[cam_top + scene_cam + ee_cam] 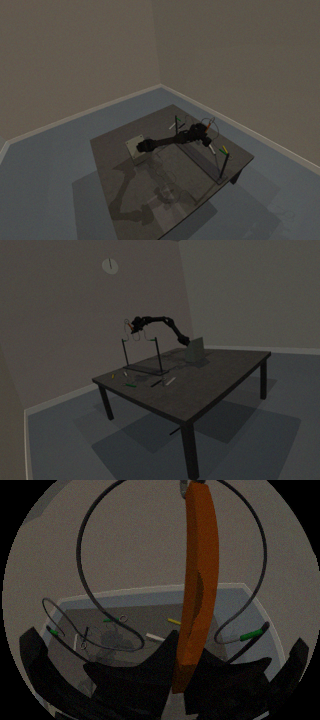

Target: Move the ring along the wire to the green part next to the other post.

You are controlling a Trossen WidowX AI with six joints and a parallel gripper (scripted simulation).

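Now: the ring with orange handle 10 mm to the right of my gripper tip and 90 mm above it. Round my gripper tip: green-handled ring: 330 mm ahead, 330 mm to the left, 370 mm below; then black-handled ring: 150 mm ahead, 530 mm to the left, 370 mm below; then white piece: 190 mm ahead, 60 mm to the left, 360 mm below.
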